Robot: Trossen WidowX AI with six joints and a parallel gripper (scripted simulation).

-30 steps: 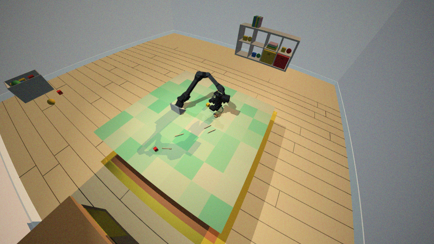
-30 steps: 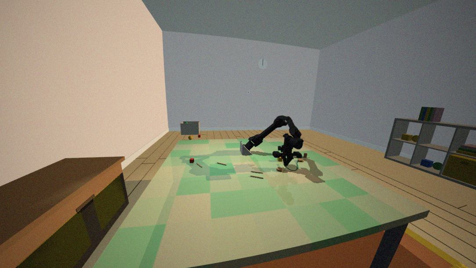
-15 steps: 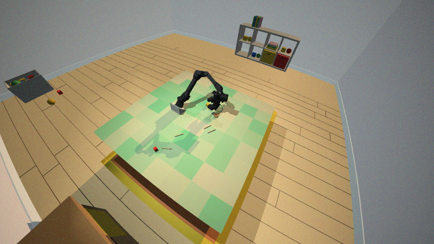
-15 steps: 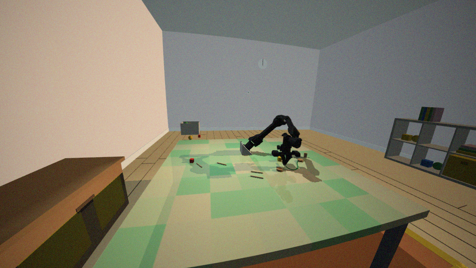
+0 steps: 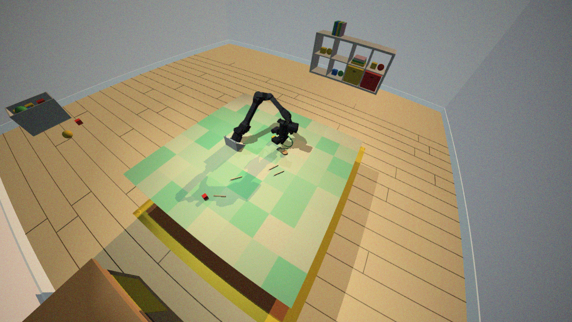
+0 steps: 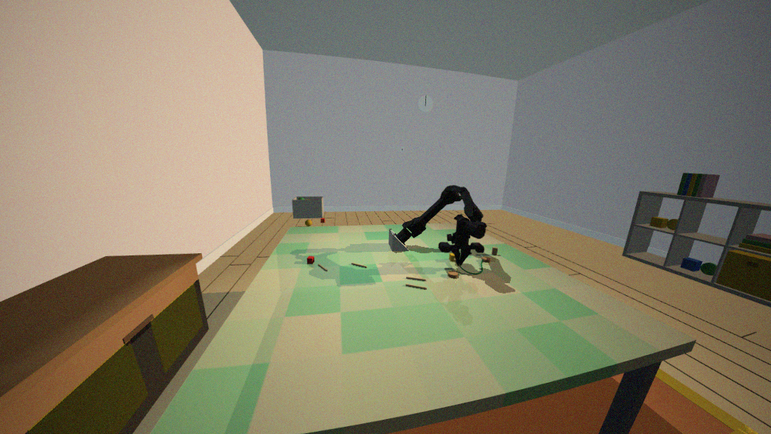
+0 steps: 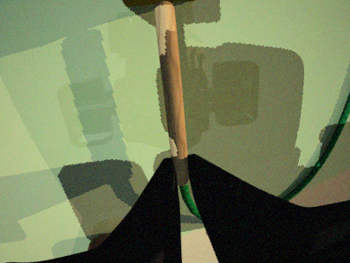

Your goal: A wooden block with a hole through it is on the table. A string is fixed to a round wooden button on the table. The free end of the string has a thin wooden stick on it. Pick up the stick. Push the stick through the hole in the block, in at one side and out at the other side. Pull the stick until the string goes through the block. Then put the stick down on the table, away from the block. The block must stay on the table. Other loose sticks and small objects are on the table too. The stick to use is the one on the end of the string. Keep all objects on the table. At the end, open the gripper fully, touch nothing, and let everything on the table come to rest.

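Now: gripper tip 8 cm past the yellow wooden block and 2 cm to the right of it. From my gripper tip the other things lie so: wooden disc 6 cm ahead, 7 cm to the right, 1 cm below; thin wooden stick 1 cm behind; round wooden button 4 cm behind, 18 cm to the left, 1 cm below.
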